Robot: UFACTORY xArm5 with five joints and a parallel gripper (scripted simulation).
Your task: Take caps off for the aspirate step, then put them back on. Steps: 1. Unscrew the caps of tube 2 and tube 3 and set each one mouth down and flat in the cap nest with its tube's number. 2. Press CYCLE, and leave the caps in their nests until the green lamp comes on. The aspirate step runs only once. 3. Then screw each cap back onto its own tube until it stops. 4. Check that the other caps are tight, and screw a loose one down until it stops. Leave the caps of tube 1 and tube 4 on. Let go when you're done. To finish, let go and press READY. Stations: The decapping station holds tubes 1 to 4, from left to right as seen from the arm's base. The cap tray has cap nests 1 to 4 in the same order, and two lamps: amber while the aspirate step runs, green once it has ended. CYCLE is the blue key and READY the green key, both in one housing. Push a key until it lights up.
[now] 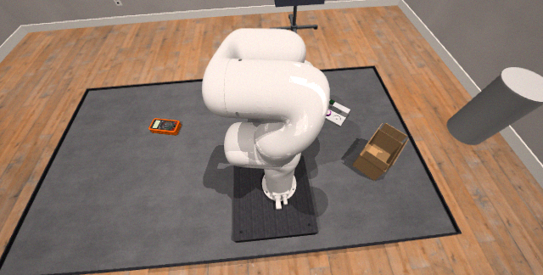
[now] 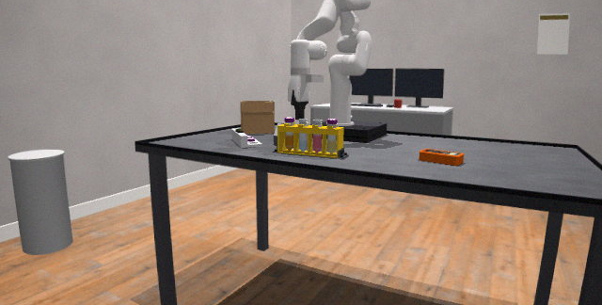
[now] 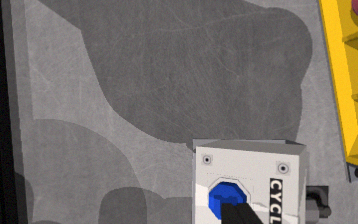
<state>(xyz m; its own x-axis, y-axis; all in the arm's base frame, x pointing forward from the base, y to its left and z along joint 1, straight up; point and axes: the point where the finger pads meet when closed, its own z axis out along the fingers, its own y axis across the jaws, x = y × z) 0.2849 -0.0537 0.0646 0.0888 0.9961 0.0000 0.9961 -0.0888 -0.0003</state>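
Right now the blue cycle key is 50 mm below my hand. Also, from my hand: green ready key: 40 mm to the right, 50 mm below; grey key housing: 20 mm ahead, 20 mm to the right, 70 mm below.
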